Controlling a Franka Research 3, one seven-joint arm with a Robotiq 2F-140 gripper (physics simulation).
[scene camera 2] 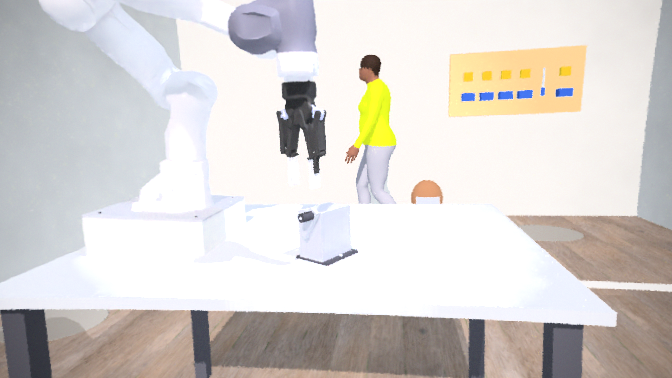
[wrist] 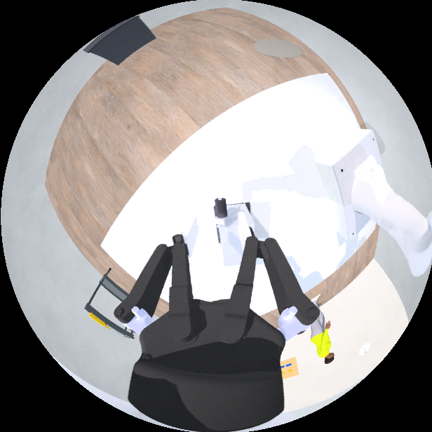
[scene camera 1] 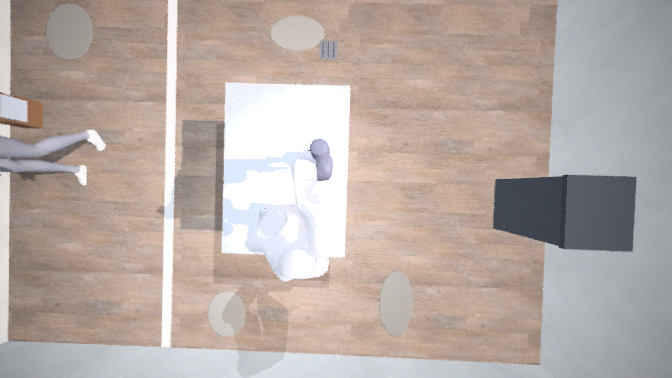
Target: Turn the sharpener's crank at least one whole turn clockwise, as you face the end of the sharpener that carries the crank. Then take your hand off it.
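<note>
The sharpener (scene camera 2: pixel 327 232) (wrist: pixel 231 250) is a pale upright box on a thin dark base, standing on the white table. Its crank has a black knob (scene camera 2: pixel 306 216) (wrist: pixel 220 207), which is near the top of the box's crank end in scene camera 2. The pale crank arm is hard to make out against the box. My gripper (scene camera 2: pixel 304 179) (wrist: pixel 217 221) is partly open, pointing down, with its pale fingertips apart. It hangs above the knob and the sharpener, clear of both, with nothing between the fingers. In scene camera 1 the arm hides the gripper and most of the sharpener.
The white table (scene camera 1: pixel 260 115) (scene camera 2: pixel 450 280) (wrist: pixel 175 190) carries the arm's box-like base (scene camera 2: pixel 150 232) (wrist: pixel 345 190) to one side of the sharpener. A person in a yellow top (scene camera 2: pixel 376 115) (wrist: pixel 321 345) stands beyond the table. A dark block (scene camera 1: pixel 597 212) stands off to the right in scene camera 1.
</note>
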